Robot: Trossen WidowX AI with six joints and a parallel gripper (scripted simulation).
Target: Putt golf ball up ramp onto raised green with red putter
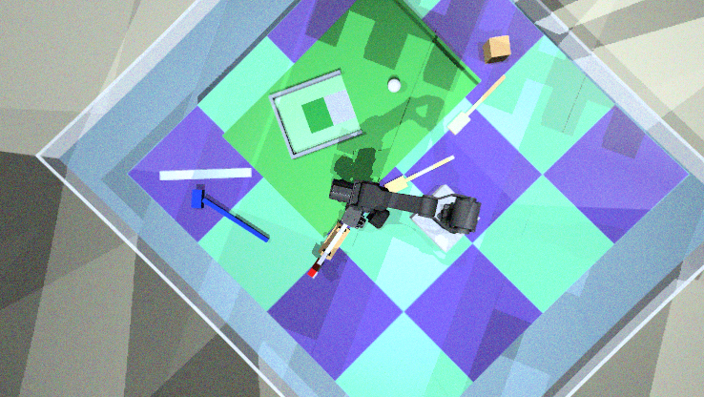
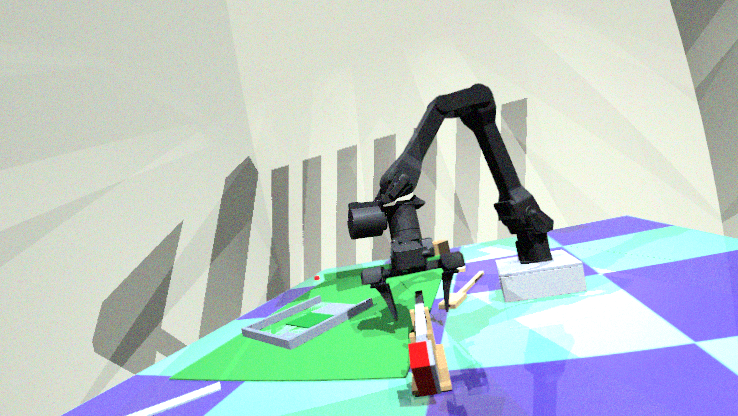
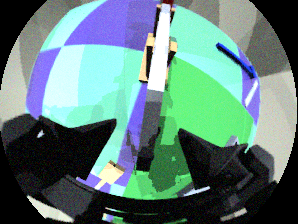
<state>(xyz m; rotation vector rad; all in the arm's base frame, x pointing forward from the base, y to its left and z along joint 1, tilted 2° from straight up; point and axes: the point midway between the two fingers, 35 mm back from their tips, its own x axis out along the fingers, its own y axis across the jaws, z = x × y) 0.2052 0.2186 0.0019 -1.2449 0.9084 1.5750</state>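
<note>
The red putter is 11 cm to the left of my gripper tip, 4 cm behind it and 3 cm above it. From my gripper tip the other things lie so: golf ball (34 cm to the right, 25 cm ahead, 1 cm below); then blue putter (36 cm to the left, 23 cm ahead, 2 cm below); then wooden stand (12 cm to the left, 4 cm behind).
</note>
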